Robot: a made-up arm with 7 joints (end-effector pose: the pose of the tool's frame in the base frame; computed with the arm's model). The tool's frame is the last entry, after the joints. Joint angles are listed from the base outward.
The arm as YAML. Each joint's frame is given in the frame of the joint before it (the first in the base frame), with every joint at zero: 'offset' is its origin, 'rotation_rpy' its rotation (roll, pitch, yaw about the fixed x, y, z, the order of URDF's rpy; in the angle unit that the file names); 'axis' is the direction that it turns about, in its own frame. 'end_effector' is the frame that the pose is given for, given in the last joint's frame.
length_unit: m
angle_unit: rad
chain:
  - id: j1
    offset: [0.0, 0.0, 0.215]
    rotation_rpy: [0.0, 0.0, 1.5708]
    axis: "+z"
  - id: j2
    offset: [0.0, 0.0, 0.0]
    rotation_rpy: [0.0, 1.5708, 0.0]
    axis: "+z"
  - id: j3
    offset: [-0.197, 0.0, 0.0]
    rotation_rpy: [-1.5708, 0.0, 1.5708]
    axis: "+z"
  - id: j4
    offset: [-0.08, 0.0, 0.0]
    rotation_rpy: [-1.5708, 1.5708, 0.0]
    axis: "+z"
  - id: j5
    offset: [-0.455, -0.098, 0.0]
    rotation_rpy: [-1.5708, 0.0, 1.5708]
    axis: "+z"
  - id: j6
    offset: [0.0, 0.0, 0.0]
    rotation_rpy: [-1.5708, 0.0, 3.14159]
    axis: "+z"
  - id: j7
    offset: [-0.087, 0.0, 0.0]
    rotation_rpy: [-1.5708, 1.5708, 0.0]
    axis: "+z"
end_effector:
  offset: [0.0, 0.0, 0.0]
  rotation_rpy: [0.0, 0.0, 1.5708]
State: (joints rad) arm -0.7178 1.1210 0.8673 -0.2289 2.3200 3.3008 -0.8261
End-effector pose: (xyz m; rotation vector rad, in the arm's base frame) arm 0.5212 -0.3657 0.3657 -0.2349 1.5184 -1.1251
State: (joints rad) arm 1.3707 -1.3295 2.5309 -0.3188 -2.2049 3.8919 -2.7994
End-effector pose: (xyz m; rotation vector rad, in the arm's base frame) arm -0.1626 -0.5897 0.2111 0.8799 -2.4372 1.0774
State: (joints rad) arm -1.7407 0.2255 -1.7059 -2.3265 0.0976 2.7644 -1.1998
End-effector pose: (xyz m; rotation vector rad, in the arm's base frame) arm -0.5289 0.1742 0.2266 1.1861 -2.5769 -0.6429
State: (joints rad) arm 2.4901 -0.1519 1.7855 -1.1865 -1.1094 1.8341 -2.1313
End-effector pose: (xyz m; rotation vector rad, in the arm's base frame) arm -0.1509 -0.5420 0.6881 -2.3350 -0.1349 1.9380
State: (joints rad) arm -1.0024 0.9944 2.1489 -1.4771 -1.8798 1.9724 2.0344
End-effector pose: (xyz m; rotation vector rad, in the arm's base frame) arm 0.4578 0.1909 0.6969 -1.6703 1.2477 -1.3008
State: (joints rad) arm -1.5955 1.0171 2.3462 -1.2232 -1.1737 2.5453 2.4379
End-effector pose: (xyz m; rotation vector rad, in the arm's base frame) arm 0.3133 -0.2090 0.8156 -0.5097 1.2606 -0.5986
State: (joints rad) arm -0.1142 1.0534 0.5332 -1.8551 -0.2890 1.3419 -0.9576
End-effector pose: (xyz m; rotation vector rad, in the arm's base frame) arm 0.4042 0.2661 -0.1916 -1.3397 -1.5518 1.5385
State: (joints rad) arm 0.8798 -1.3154 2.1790 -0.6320 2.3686 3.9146 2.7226
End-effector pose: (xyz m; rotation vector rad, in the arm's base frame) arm -0.5459 -0.2737 0.2385 1.5289 -1.2474 -1.8946
